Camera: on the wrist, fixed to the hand. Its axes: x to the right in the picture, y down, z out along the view.
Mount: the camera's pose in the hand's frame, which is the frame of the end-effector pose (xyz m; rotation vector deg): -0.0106 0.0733 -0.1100 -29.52 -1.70 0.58
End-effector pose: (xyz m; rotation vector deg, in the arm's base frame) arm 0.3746 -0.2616 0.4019 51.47 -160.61 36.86
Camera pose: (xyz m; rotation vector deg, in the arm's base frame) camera 0.3399 -0.1546 0.4722 45.09 -159.50 -5.77
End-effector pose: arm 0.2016 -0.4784 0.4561 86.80 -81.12 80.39
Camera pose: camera 0.1032 -0.3895 0.4566 68.45 -94.28 52.80
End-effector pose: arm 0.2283 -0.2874 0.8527 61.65 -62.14 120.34
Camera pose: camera 0.1352 -0.2349 0.7742 48.45 -87.97 95.81
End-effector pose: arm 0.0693 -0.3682 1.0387 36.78 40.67 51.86
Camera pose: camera -0.0546 -0.3216 1.0300 11.46 24.03 59.31
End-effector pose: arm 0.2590 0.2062 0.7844 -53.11 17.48 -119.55
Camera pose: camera 0.2283 0.1565 0.6653 -71.37 49.08 -115.53
